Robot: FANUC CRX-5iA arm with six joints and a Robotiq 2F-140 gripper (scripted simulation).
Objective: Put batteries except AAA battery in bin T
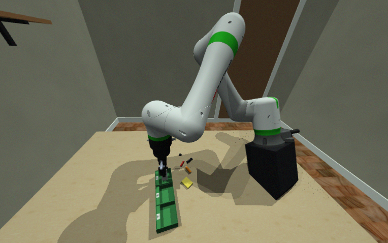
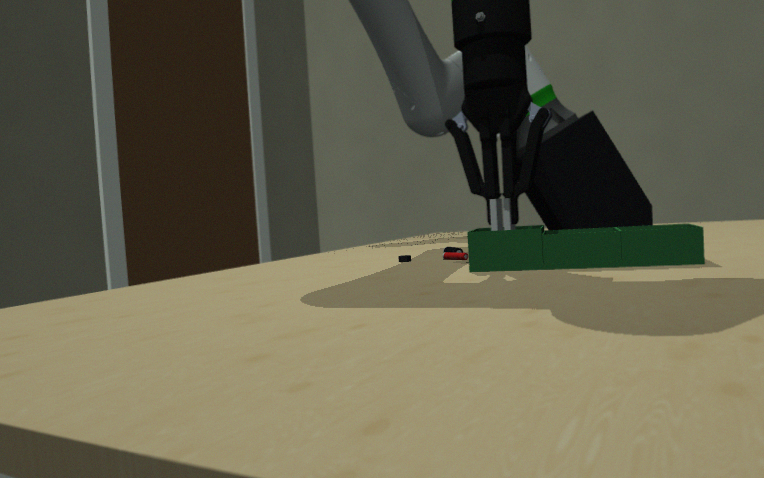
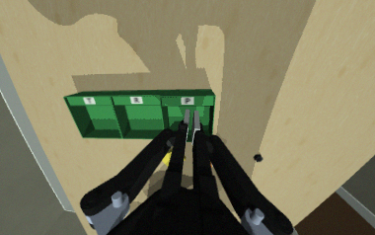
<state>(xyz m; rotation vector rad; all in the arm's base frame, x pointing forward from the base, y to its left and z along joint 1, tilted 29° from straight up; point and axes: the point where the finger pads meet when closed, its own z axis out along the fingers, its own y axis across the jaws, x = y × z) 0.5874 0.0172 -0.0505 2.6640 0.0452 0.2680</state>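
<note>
Now: the green three-compartment bin row 90 mm to the left of my hand, 30 mm below it and 10 mm behind it. From my hand the other things lie so: flat yellow block 120 mm behind, 40 mm below, 30 mm to the left; then red battery 100 mm to the right, 100 mm behind, 40 mm below; then orange battery 130 mm behind, 50 mm to the right, 40 mm below.
</note>
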